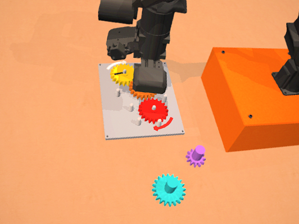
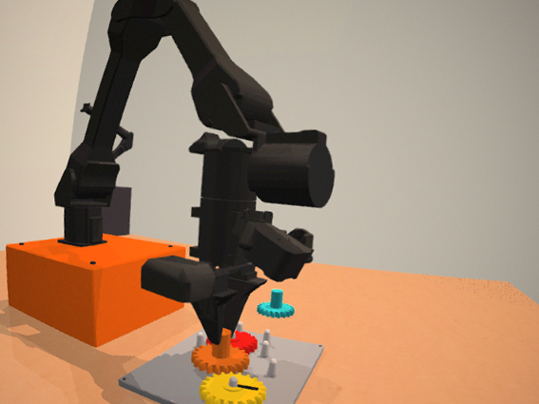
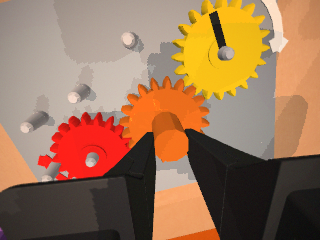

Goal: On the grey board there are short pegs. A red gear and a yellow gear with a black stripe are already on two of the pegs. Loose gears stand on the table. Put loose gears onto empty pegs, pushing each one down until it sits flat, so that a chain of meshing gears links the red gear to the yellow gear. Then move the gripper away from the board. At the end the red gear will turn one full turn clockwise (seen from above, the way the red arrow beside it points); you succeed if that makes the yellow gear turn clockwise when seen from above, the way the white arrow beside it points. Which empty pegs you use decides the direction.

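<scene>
Right now the yellow striped gear is 5 cm to the right of my gripper tip, 3 cm below it and 3 cm ahead of it. Also, from my gripper tip: red gear: 6 cm to the left, 3 cm below, 1 cm behind; purple gear: 18 cm to the left, 7 cm behind, 3 cm below; orange gear: 1 cm below.
</scene>
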